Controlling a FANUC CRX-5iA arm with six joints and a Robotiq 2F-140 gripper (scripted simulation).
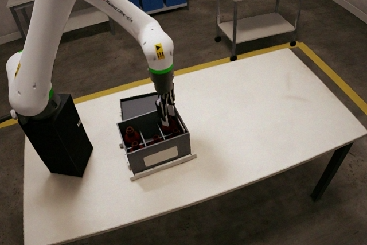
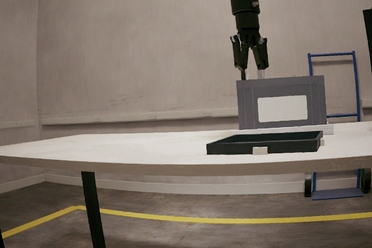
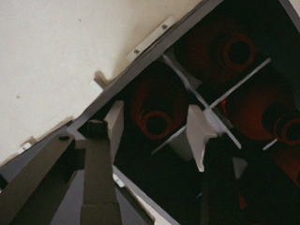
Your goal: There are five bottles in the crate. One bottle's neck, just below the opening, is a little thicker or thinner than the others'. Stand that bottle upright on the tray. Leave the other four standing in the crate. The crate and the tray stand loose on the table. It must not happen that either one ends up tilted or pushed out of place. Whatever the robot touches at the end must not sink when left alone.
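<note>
Now: the crate 9 cm below my hand, 9 cm behind it and 3 cm to the right of it. The rest, counted from my hand: dark tray: 25 cm to the left, 16 cm below, 3 cm behind; bottle: 18 cm behind, 8 cm below, 3 cm to the left.
</note>
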